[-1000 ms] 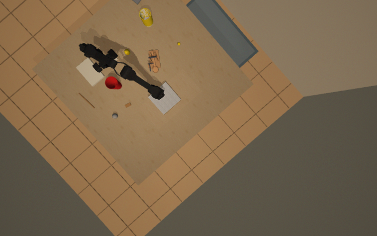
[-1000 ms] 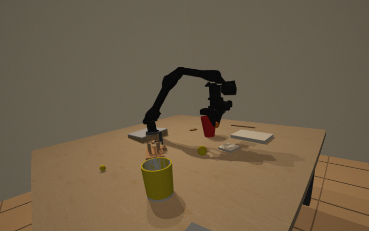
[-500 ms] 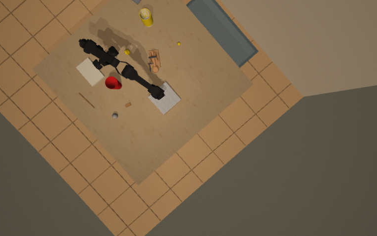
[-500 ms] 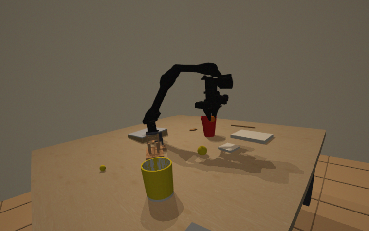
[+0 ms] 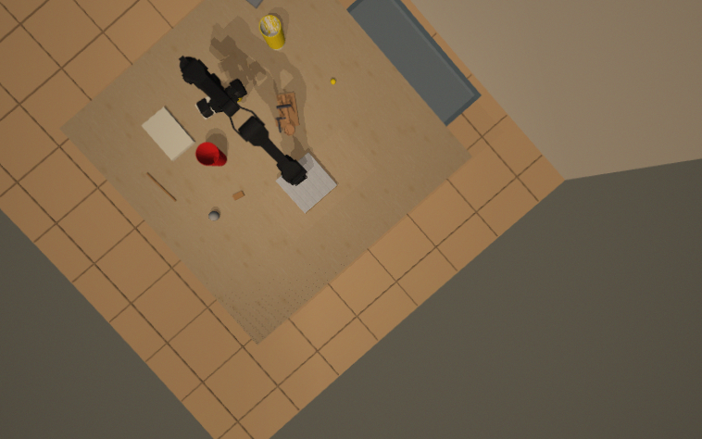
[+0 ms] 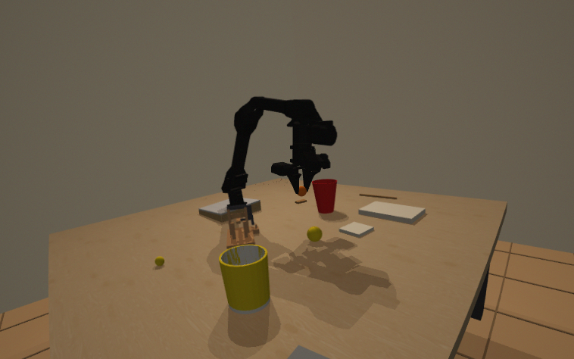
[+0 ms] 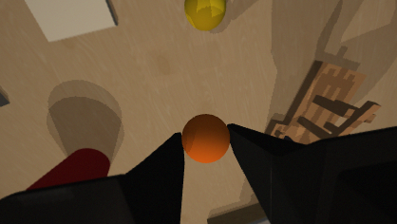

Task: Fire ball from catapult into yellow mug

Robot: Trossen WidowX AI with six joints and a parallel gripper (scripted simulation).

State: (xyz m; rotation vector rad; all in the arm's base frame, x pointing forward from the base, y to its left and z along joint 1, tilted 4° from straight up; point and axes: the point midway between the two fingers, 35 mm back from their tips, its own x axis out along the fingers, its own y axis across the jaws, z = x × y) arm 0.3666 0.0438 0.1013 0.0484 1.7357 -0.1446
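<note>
Right now my gripper tip is 12 cm past the wooden catapult, 14 cm to the left of it and 7 cm above it. From my gripper tip the other things lie so: orange ball: right at my gripper tip; then larger yellow ball: 8 cm ahead, 4 cm to the right, 10 cm below; then red cup: 8 cm behind, 20 cm to the left, 10 cm below.
</note>
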